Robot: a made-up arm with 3 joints. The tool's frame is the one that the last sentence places.
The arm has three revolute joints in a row. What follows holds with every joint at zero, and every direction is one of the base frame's.
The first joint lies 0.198 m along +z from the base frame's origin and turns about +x.
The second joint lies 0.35 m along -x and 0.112 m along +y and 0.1 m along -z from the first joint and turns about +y.
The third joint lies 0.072 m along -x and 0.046 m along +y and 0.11 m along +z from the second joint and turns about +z.
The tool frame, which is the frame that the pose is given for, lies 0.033 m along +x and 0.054 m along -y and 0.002 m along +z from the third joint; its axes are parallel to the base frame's.
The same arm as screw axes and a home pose.
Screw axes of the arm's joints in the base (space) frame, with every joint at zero. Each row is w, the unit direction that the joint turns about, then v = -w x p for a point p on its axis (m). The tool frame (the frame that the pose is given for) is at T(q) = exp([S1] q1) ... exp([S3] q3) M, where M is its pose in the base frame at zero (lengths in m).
S1: w 1 0 0 v 0 0.198 0
S2: w 0 1 0 v -0.098 0 -0.35
S3: w 0 0 1 v 0.158 0.422 0
M =
1 0 0 -0.389
0 1 0 0.104
0 0 1 0.21
0 0 0 1

